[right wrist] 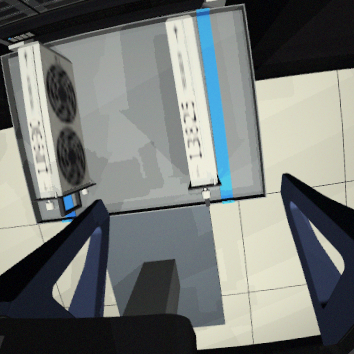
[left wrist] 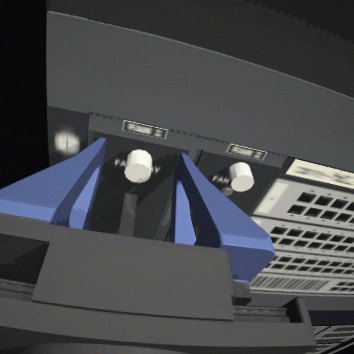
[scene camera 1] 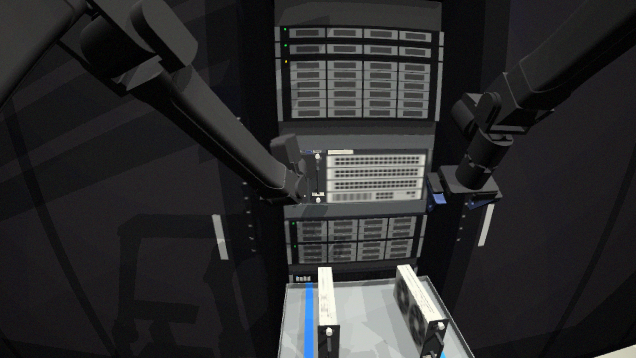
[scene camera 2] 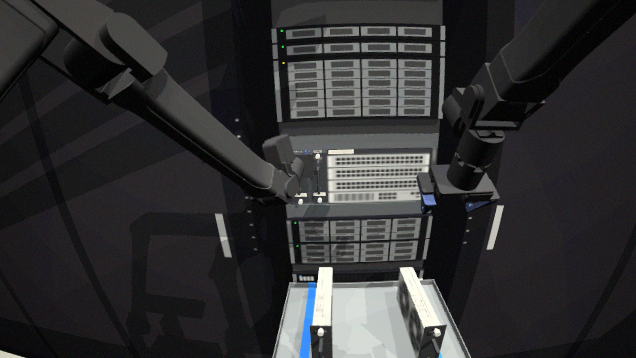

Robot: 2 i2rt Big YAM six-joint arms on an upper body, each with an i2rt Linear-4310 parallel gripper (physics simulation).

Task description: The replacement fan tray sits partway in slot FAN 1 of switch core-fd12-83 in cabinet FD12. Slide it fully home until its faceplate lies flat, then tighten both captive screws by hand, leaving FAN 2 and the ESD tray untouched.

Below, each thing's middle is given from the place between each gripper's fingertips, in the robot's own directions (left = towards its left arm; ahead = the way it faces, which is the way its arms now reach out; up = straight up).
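Labels:
The FAN 2 slot (left wrist: 197, 142) is 15 cm ahead of my left hand, 7 cm below it and 6 cm to the right of it, while the FAN 1 slot (left wrist: 96, 120) is 15 cm ahead of that hand and 7 cm below it. As for the fan tray (scene camera 2: 319, 188), my left gripper is 13 cm short of it, 6 cm to the left of it and 7 cm above it. Going by its middle, the fan tray is nearer to my left gripper than to my right hand.
Counted from my right hand, the FAN 2 slot is 450 mm ahead, 270 mm to the left and 30 mm below. The FAN 1 slot is 450 mm ahead of my right hand too, with 330 mm to the left and 30 mm below. And my right hand itself is 30 mm above the fan tray, 270 mm to the right of it and 430 mm short of it.

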